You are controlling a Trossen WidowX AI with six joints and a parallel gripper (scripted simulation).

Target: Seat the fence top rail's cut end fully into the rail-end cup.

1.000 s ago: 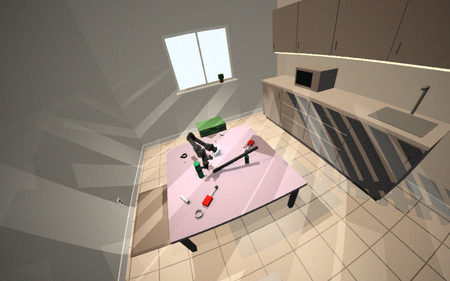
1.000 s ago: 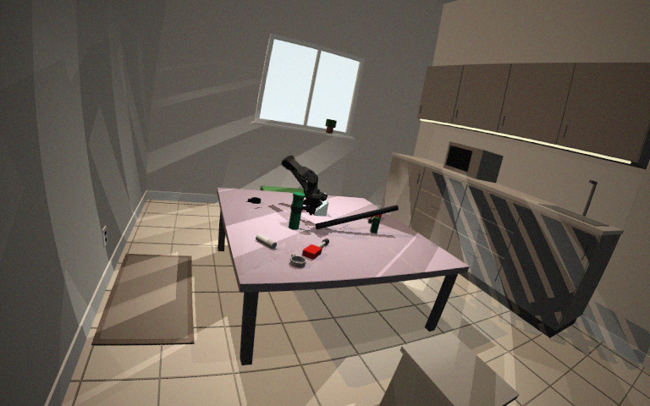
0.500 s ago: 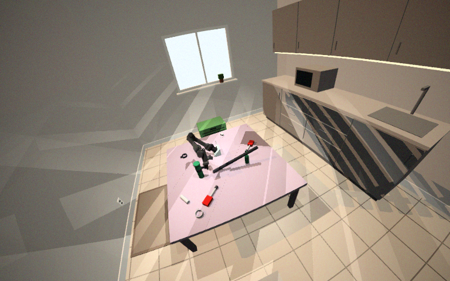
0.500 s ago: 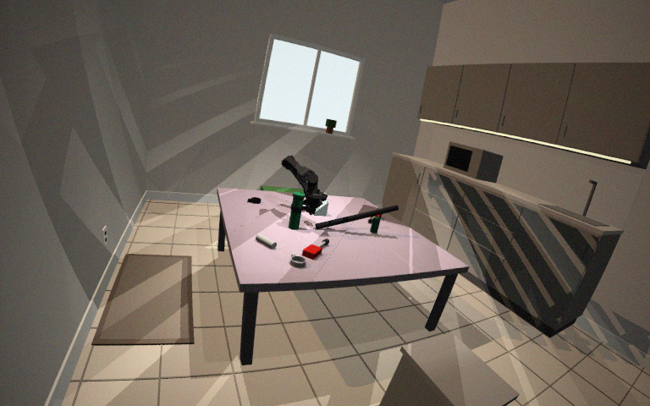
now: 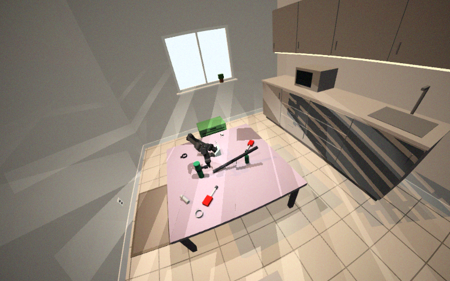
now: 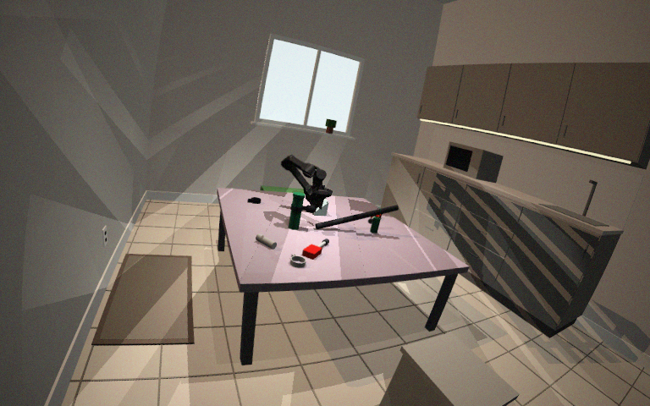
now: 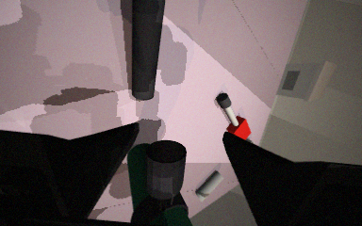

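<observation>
Now: the dark rail-end cup 1 cm behind my gripper tip and 5 cm to the right of it. Round my gripper tip: white cylinder (24 cm ahead, 30 cm to the right, 10 cm below); black ring (42 cm behind, 33 cm to the right, 11 cm below).
</observation>
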